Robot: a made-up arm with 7 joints. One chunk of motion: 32 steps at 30 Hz.
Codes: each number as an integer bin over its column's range. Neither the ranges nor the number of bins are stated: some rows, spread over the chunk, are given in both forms.
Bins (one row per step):
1: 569 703 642 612 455 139
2: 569 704 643 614 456 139
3: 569 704 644 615 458 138
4: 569 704 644 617 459 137
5: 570 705 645 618 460 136
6: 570 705 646 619 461 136
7: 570 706 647 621 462 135
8: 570 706 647 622 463 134
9: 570 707 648 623 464 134
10: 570 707 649 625 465 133
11: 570 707 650 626 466 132
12: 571 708 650 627 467 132
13: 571 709 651 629 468 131
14: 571 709 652 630 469 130
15: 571 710 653 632 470 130
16: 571 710 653 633 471 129
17: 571 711 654 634 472 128
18: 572 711 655 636 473 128
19: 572 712 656 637 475 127
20: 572 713 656 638 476 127
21: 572 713 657 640 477 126
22: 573 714 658 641 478 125
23: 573 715 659 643 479 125
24: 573 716 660 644 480 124
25: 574 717 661 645 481 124
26: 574 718 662 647 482 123
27: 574 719 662 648 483 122
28: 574 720 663 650 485 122
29: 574 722 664 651 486 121
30: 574 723 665 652 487 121
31: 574 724 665 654 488 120
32: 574 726 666 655 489 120
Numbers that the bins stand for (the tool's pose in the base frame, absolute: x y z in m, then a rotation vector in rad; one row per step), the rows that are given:
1: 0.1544 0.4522 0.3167 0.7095 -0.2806 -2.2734
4: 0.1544 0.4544 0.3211 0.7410 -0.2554 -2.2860
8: 0.1567 0.4589 0.3278 0.7725 -0.2302 -2.3050
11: 0.1567 0.4611 0.3344 0.7977 -0.2113 -2.3176
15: 0.1589 0.4678 0.3411 0.8356 -0.1860 -2.3302
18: 0.1611 0.4700 0.3456 0.8608 -0.1671 -2.3428
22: 0.1633 0.4767 0.3522 0.8923 -0.1356 -2.3617
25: 0.1656 0.4833 0.3589 0.9176 -0.1167 -2.3680
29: 0.1656 0.4944 0.3656 0.9554 -0.0851 -2.3869
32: 0.1656 0.5033 0.3700 0.9806 -0.0662 -2.3932
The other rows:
2: 0.1544 0.4544 0.3189 0.7221 -0.2743 -2.2734
3: 0.1544 0.4544 0.3211 0.7284 -0.2617 -2.2797
5: 0.1567 0.4567 0.3233 0.7473 -0.2491 -2.2923
6: 0.1567 0.4567 0.3256 0.7536 -0.2428 -2.2923
7: 0.1567 0.4589 0.3278 0.7662 -0.2365 -2.2986
9: 0.1567 0.4611 0.3300 0.7788 -0.2239 -2.3050
10: 0.1567 0.4611 0.3322 0.7914 -0.2176 -2.3113
12: 0.1589 0.4633 0.3344 0.8041 -0.2050 -2.3176
13: 0.1589 0.4656 0.3367 0.8167 -0.1986 -2.3239
14: 0.1589 0.4656 0.3389 0.8230 -0.1923 -2.3302
16: 0.1589 0.4678 0.3411 0.8419 -0.1797 -2.3365
17: 0.1589 0.4700 0.3433 0.8482 -0.1734 -2.3428
19: 0.1611 0.4722 0.3478 0.8671 -0.1545 -2.3491
20: 0.1611 0.4744 0.3478 0.8734 -0.1482 -2.3491
21: 0.1611 0.4744 0.3500 0.8860 -0.1419 -2.3554
23: 0.1633 0.4789 0.3544 0.9050 -0.1293 -2.3617
24: 0.1633 0.4811 0.3567 0.9113 -0.1230 -2.3680
26: 0.1656 0.4856 0.3611 0.9302 -0.1104 -2.3743
27: 0.1656 0.4878 0.3611 0.9365 -0.1041 -2.3806
28: 0.1656 0.4900 0.3633 0.9491 -0.0914 -2.3806
30: 0.1656 0.4967 0.3678 0.9617 -0.0788 -2.3869
31: 0.1656 0.4989 0.3678 0.9743 -0.0725 -2.3932

